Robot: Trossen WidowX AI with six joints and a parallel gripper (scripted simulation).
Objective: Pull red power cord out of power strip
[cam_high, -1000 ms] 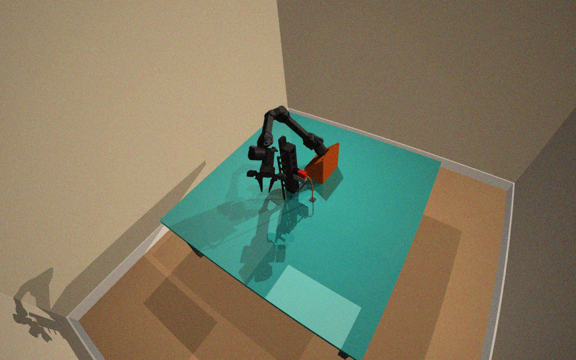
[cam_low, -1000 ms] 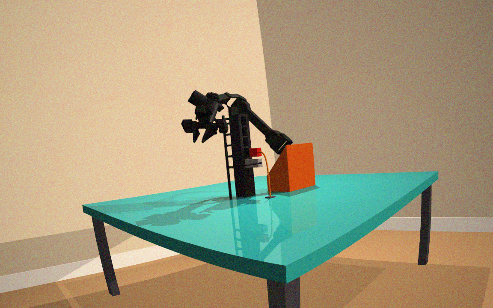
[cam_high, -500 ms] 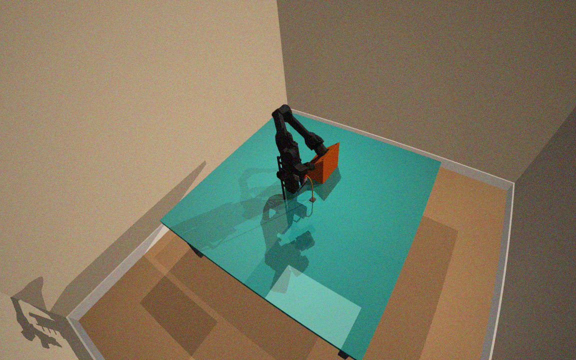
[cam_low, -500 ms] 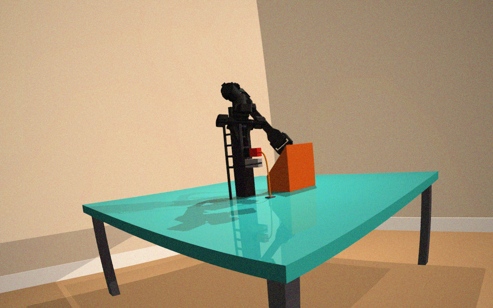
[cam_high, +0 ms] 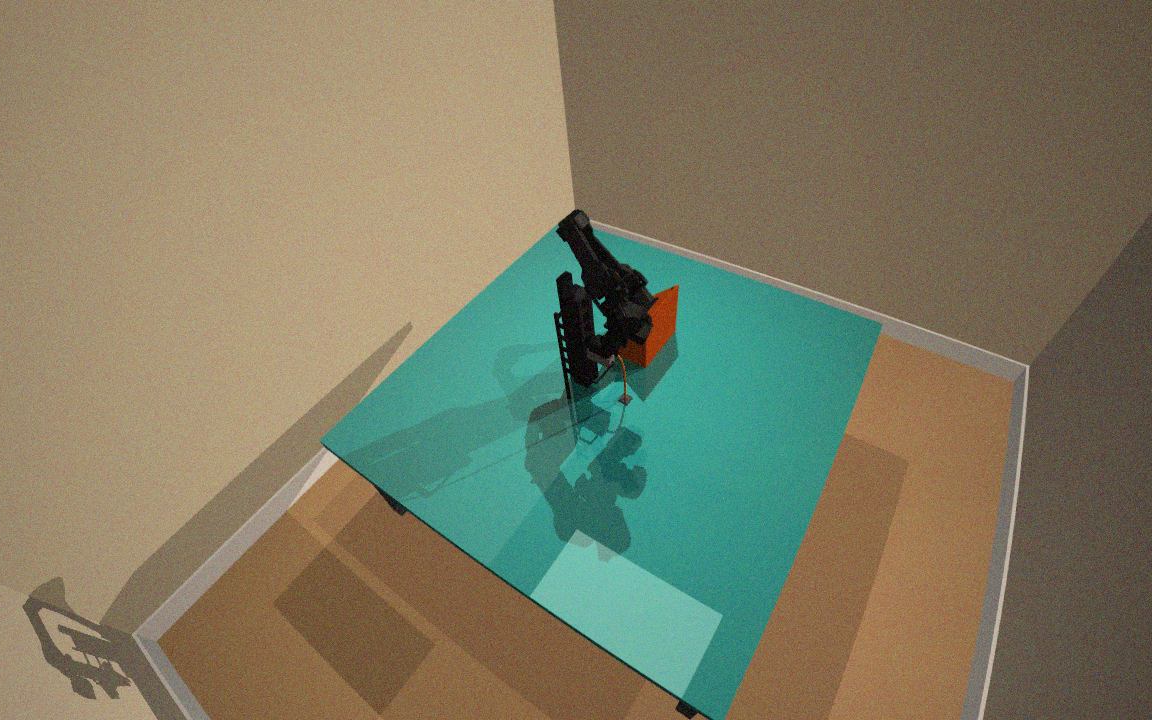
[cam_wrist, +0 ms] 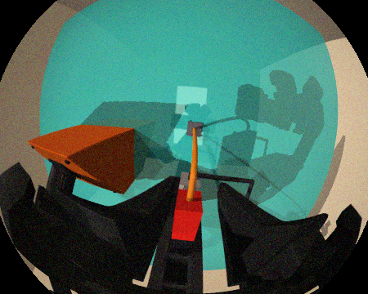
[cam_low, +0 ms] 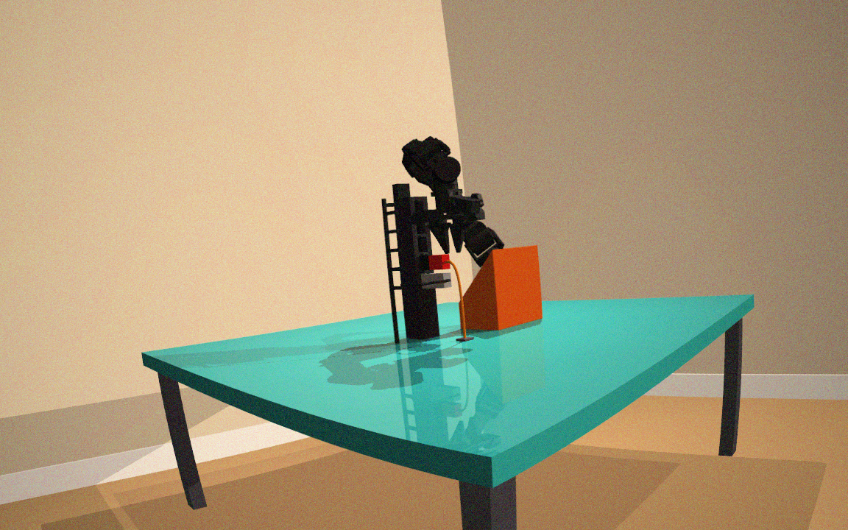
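My gripper tip is 7 cm to the left of the red plug and 1 cm above it.
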